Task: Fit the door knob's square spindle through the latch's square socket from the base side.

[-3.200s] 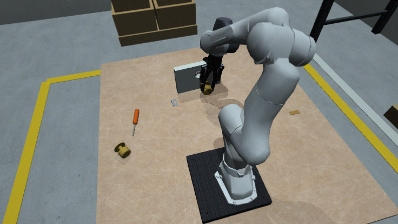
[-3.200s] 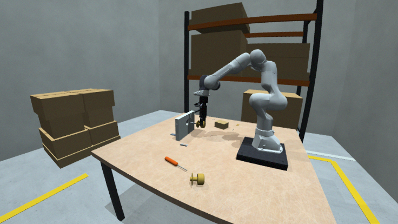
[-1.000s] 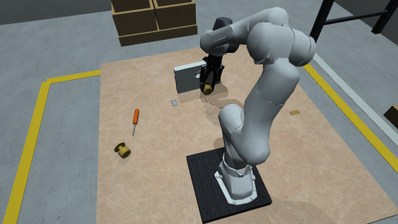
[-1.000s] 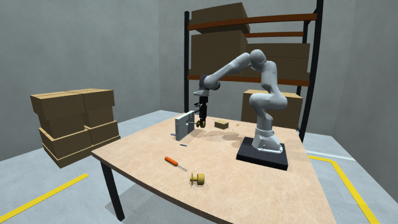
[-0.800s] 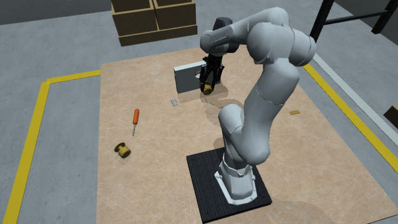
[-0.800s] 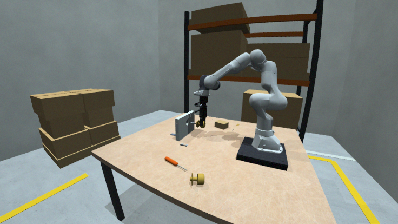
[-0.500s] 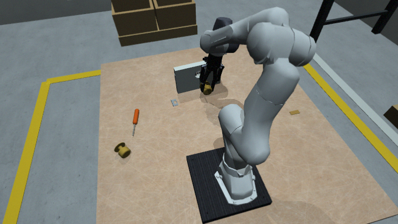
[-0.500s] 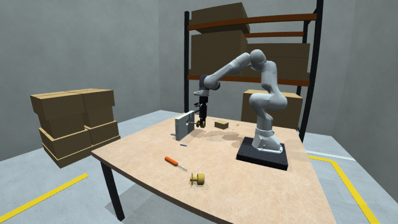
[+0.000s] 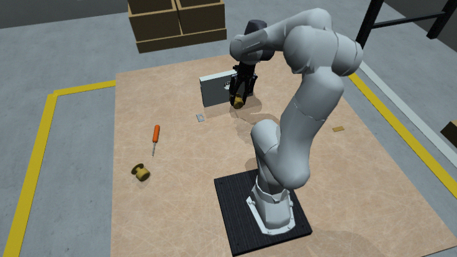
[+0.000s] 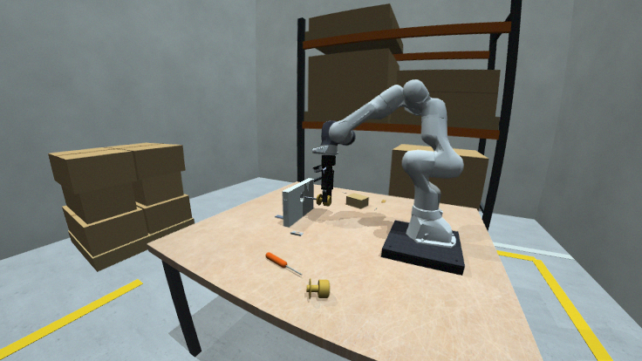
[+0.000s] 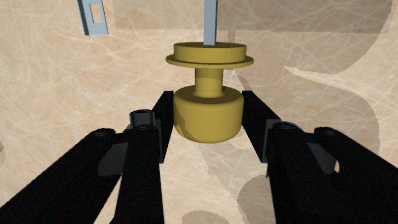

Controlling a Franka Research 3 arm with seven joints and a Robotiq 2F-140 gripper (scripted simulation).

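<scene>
Right now my hand is 16 cm short of the grey door panel, 2 cm to the right of it and 4 cm above it. The rest, counted from my hand: tan block (6 cm behind, 33 cm to the right, 12 cm below); brass knob (24 cm behind, 52 cm to the left, 12 cm below); orange screwdriver (6 cm behind, 45 cm to the left, 13 cm below).
</scene>
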